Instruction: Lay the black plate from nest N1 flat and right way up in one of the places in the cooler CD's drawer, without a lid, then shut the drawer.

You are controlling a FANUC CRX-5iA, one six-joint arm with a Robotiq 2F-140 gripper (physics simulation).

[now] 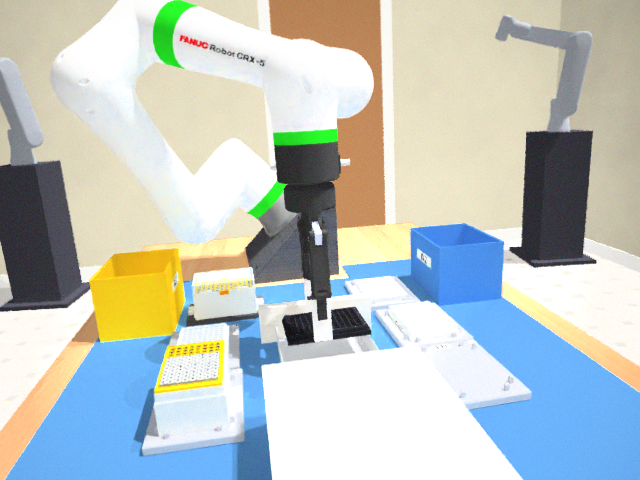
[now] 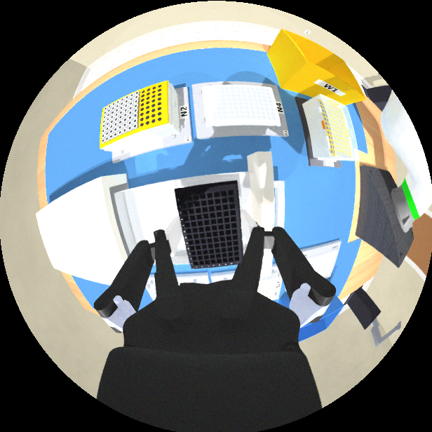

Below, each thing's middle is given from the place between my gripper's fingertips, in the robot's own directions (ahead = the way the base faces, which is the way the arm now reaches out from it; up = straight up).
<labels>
Now: hand 20 mm short of the drawer point(image 1: 270, 315), 20 mm above it and 10 mm to the right of it. Also, from my hand: black plate point(image 1: 348, 322) 10 mm to the left; white lid-like piece point(image 1: 385, 288) 270 mm behind, 130 mm to the left, 40 mm below; yellow-topped rack point(image 1: 192, 394) 170 mm to the right, 130 mm ahead, 10 mm below.
</labels>
